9 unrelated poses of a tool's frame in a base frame.
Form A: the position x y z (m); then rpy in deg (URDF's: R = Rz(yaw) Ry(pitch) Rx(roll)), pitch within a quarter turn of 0, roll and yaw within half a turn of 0.
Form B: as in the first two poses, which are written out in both.
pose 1, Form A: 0.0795, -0.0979, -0.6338, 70.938, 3.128, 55.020
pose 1, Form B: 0.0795, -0.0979, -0.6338, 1.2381, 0.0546, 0.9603
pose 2, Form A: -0.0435, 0.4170, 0.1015, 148.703, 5.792, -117.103
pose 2, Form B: -0.0435, 0.4170, 0.1015, 2.5954, 0.1011, -2.0438
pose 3, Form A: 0.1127, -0.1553, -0.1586, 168.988, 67.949, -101.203
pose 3, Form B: 0.1127, -0.1553, -0.1586, 2.9494, 1.1859, -1.7663
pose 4, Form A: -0.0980, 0.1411, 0.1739, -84.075, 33.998, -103.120
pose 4, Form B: -0.0980, 0.1411, 0.1739, -1.4674, 0.5934, -1.7998
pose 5, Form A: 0.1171, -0.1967, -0.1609, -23.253, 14.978, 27.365
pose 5, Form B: 0.1171, -0.1967, -0.1609, -0.4058, 0.2614, 0.4776
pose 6, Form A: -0.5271, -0.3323, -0.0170, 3.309, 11.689, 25.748
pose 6, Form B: -0.5271, -0.3323, -0.0170, 0.0578, 0.2040, 0.4494
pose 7, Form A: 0.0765, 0.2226, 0.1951, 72.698, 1.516, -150.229
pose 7, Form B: 0.0765, 0.2226, 0.1951, 1.2688, 0.0265, -2.6220
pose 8, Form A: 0.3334, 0.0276, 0.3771, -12.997, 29.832, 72.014
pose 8, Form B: 0.3334, 0.0276, 0.3771, -0.2268, 0.5207, 1.2569
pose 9, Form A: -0.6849, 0.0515, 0.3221, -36.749, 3.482, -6.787
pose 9, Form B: -0.6849, 0.0515, 0.3221, -0.6414, 0.0608, -0.1185
